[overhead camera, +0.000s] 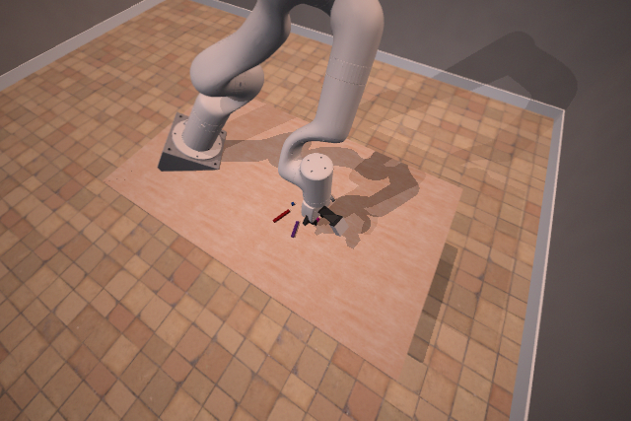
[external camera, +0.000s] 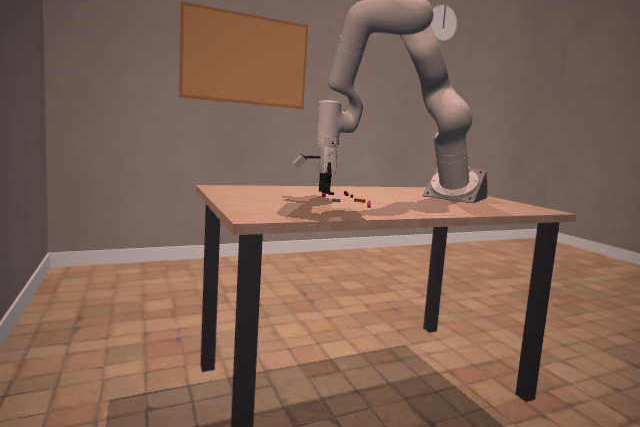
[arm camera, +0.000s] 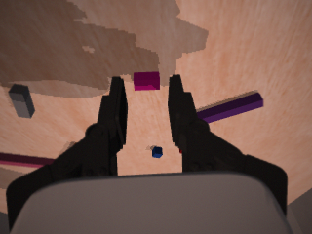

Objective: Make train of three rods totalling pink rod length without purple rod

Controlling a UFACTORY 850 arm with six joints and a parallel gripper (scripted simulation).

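The magenta rod lies 30 mm below my hand. From my hand the other things lie so: blue rod 110 mm behind, 10 mm to the right, 30 mm below; grey rod 20 mm behind, 110 mm to the left, 30 mm below; purple rod 40 mm behind, 80 mm to the right, 30 mm below.
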